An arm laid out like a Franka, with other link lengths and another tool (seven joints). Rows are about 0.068 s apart.
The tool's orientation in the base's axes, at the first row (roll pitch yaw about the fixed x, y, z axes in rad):
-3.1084 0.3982 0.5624
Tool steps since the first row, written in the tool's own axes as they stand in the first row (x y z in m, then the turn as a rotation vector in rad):
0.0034 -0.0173 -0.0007 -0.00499 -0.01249 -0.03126
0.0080 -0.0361 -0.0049 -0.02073 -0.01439 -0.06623
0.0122 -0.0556 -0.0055 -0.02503 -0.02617 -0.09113
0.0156 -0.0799 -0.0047 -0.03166 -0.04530 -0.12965
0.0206 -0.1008 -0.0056 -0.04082 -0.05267 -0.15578
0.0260 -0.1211 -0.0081 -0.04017 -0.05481 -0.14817
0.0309 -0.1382 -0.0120 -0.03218 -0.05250 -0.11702
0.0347 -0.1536 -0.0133 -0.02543 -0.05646 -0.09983
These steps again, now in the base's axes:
-0.0061 0.0165 -0.0001 0.00039 0.01378 0.03112
-0.0109 0.0356 0.0025 -0.00079 0.01390 0.06949
-0.0176 0.0544 0.0020 -0.00169 0.02628 0.09446
-0.0279 0.0766 0.0007 -0.00354 0.04620 0.13310
-0.0346 0.0970 0.0003 -0.00550 0.05265 0.16095
-0.0401 0.1174 0.0011 -0.00874 0.05343 0.15375
-0.0439 0.1351 0.0033 -0.01206 0.04983 0.12189
-0.0485 0.1504 0.0035 -0.01481 0.05345 0.10356

